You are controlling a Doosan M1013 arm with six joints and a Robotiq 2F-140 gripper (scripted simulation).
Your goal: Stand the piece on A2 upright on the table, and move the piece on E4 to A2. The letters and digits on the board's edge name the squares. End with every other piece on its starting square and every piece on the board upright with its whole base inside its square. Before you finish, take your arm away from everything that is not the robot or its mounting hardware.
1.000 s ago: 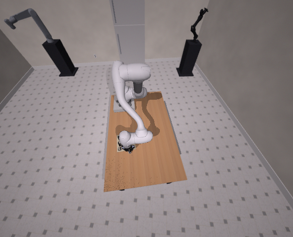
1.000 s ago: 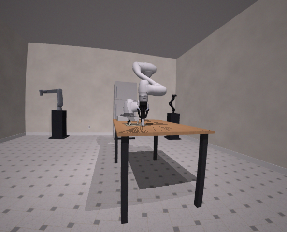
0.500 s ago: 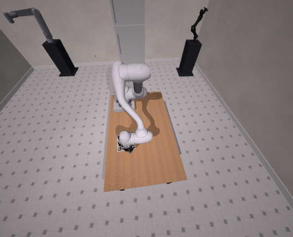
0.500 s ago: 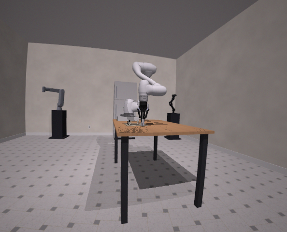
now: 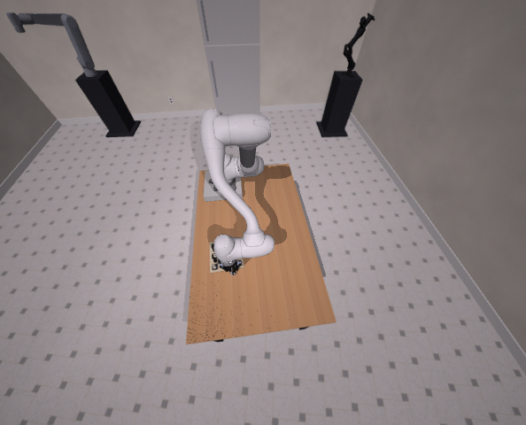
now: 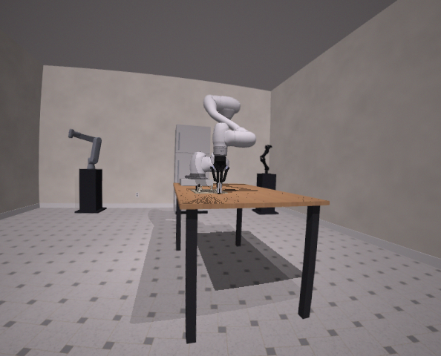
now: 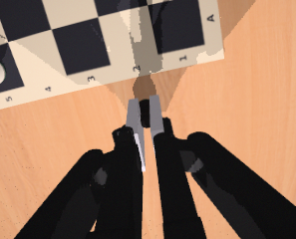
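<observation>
My gripper is now 3 cm above the black pawn. From my hand the other things lie so: small chessboard: 13 cm behind, 5 cm to the right, 4 cm below.
</observation>
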